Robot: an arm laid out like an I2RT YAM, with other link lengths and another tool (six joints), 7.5 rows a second.
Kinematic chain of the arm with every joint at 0, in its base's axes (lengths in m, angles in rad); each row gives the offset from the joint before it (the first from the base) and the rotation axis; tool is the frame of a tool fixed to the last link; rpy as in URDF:
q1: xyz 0 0 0.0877 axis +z
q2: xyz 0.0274 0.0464 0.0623 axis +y
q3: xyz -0.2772 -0.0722 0 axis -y
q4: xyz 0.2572 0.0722 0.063 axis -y
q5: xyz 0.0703 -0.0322 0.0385 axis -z
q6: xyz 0.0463 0 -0.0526 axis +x
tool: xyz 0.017 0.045 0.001 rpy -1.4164 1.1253 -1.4
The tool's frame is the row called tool.
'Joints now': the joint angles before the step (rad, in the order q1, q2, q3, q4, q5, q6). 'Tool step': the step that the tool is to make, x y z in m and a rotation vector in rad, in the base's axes. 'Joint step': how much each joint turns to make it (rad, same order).
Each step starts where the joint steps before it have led.
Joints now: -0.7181, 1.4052, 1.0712, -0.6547, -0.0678, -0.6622
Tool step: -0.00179, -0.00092, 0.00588, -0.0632, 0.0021, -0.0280
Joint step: 0.0065, -0.0279, 0.0006, 0.0114, 0.0600, 0.0006
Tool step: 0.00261, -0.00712, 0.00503, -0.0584, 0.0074, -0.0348
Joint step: 0.0007, 0.0031, 0.0221, 0.0135, 0.0606, -0.0007
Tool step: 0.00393, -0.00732, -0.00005, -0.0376, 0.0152, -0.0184
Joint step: 0.0000, 0.0199, 0.0179, 0.0157, 0.0416, -0.0091
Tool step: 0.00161, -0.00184, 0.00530, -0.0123, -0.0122, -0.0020
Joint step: -0.0008, -0.0004, 0.0164, 0.0005, 0.0018, 0.0001
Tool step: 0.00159, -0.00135, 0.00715, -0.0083, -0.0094, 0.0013
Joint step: 0.0000, 0.0013, 0.0254, -0.0115, -0.0007, -0.0011
